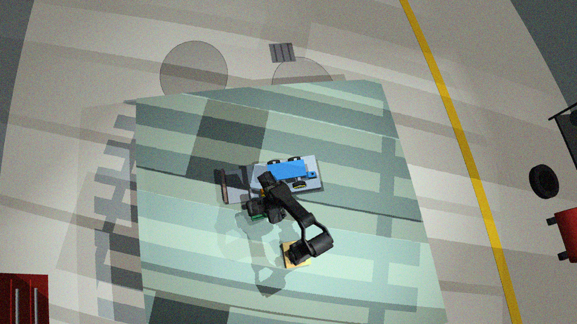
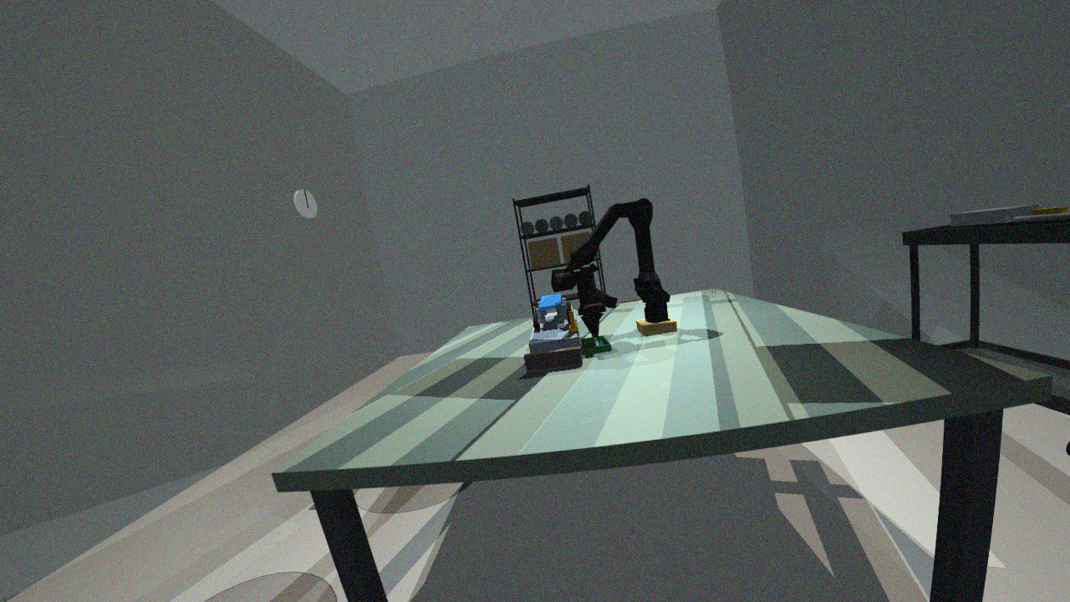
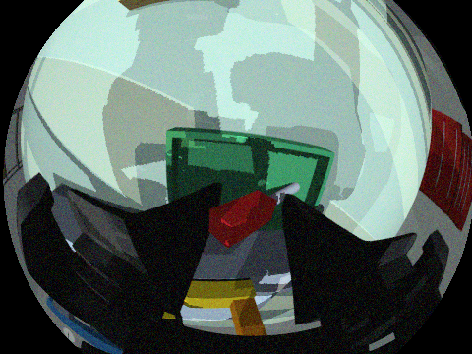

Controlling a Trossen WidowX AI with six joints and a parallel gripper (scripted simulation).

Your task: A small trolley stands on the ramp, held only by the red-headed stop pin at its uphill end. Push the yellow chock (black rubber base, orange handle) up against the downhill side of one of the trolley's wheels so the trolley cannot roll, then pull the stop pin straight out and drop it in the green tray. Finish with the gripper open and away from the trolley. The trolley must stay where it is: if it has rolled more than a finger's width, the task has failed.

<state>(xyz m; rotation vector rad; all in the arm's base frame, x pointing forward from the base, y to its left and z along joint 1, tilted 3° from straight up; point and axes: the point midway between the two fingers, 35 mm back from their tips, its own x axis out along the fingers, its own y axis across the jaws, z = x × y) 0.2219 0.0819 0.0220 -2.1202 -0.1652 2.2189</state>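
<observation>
My gripper tip is now 10 mm to the right of the red-headed stop pin. The rest, counted from my gripper tip: green tray (40 mm below); then yellow chock (60 mm ahead, 50 mm above, 20 mm to the right); then grey ramp (120 mm ahead, 110 mm to the right, 10 mm above).
</observation>
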